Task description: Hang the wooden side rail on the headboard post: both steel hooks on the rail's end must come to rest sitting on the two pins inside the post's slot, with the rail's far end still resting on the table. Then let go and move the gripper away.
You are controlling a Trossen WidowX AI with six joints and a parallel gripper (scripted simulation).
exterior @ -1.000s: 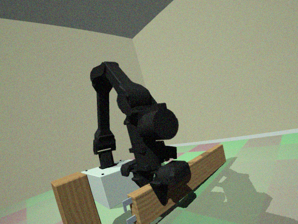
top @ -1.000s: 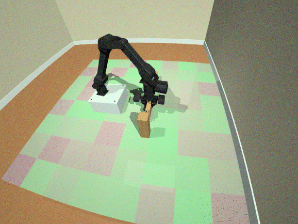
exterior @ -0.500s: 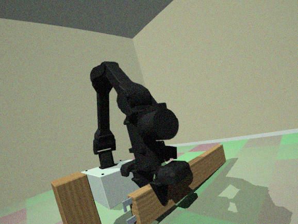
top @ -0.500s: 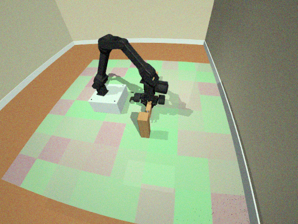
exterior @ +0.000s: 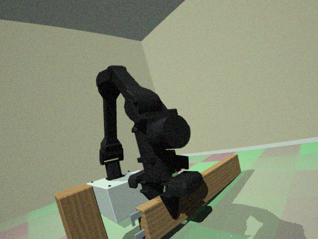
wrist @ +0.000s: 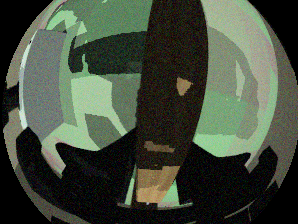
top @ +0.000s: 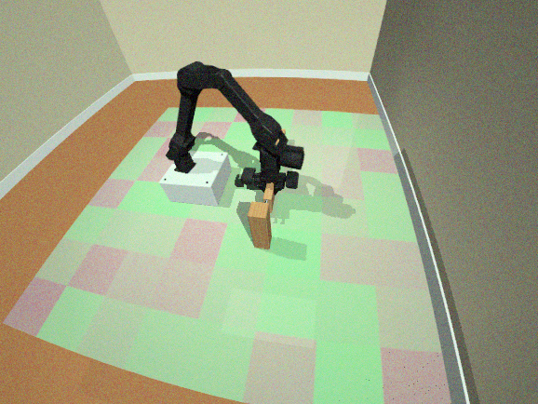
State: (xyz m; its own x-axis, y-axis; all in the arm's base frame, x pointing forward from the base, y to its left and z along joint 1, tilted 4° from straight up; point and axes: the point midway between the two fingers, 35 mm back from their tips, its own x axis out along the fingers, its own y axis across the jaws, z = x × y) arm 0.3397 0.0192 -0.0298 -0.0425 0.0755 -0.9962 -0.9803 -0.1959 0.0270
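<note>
The wooden headboard post lies 3 cm ahead of my gripper tip, 17 cm to the right of it and 4 cm above it.
</note>
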